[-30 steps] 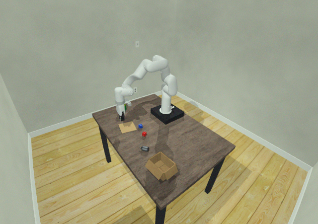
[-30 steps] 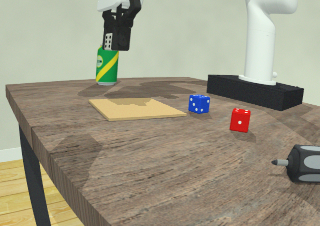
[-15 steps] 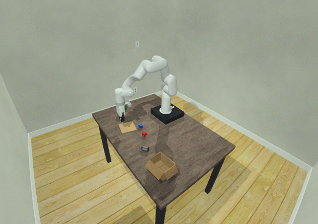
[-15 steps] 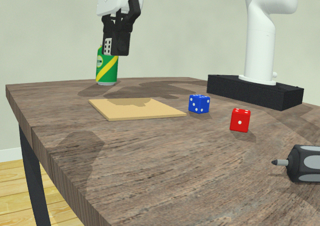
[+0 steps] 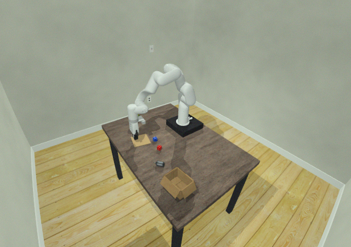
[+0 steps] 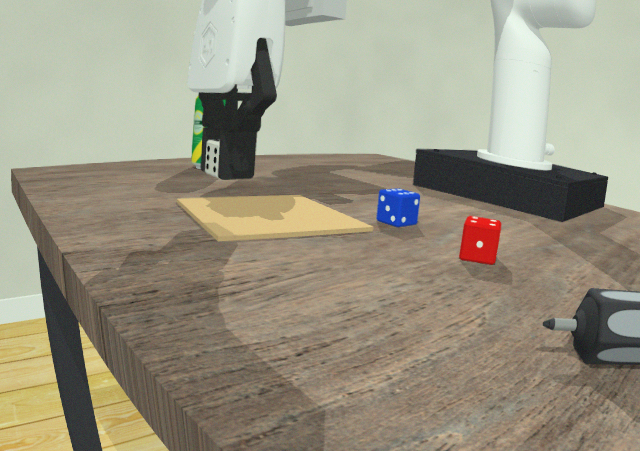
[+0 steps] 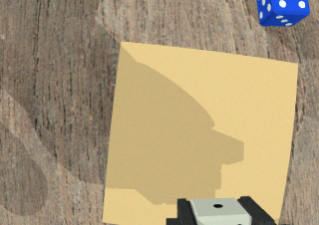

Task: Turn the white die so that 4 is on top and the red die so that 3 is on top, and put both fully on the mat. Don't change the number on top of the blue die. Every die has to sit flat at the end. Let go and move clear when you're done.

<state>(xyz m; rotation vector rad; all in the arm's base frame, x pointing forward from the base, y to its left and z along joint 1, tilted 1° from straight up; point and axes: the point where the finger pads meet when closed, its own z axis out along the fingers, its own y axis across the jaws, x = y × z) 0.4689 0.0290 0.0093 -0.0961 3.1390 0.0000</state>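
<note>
Now: hand 6 cm above the tan mat and 4 cm past it. Also, from my hand: red die: 17 cm to the left, 14 cm behind, 4 cm below; blue die: 15 cm behind, 5 cm to the left, 4 cm below; white die: 1 cm below.
</note>
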